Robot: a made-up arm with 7 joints.
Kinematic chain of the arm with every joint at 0, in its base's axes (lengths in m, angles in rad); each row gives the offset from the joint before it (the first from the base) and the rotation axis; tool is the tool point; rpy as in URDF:
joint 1: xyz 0 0 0.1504 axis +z
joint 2: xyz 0 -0.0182 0.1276 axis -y
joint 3: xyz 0 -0.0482 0.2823 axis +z
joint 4: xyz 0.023 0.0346 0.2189 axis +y
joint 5: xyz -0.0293 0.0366 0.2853 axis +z
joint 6: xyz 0 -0.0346 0.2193 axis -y
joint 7: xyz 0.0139 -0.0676 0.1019 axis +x
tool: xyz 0 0 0 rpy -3.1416 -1.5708 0
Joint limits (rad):
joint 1: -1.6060..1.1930
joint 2: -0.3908..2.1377
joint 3: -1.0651..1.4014
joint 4: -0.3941..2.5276
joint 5: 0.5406..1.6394
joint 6: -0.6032..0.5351
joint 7: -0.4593..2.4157
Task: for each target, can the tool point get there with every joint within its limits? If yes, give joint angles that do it. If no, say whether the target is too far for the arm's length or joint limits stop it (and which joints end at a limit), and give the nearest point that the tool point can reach.
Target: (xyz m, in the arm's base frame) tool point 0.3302 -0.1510 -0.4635
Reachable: no: joint limits stop it (at a limit: joint 2, joint 4, joint 5) | nearest point 0.2736 -0.1251 0.1205 | short by 0.587 m
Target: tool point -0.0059 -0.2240 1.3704
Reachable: yes | joints -1.2674 -0.0649 -0.6657 0.0276 1.4580 -0.0856 0.3226
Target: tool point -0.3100 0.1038 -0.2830
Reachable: no: joint limits stop it (at a limit: joint 2, joint 3, joint 5, joint 6) | nearest point -0.5590 0.1872 0.0609 | short by 0.433 m
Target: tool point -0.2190 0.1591 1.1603
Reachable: yes | joints 0.7163 0.6386 0.4765 1.0207 1.2071 -0.2904 0.8462
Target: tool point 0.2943 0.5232 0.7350
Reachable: yes | joints -1.3721 1.5198 0.7004 1.4752 1.1804 -0.2843 1.9779
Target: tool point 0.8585 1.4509 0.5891
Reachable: no: too far | nearest point 0.3873 0.9396 0.4782 | short by 0.704 m
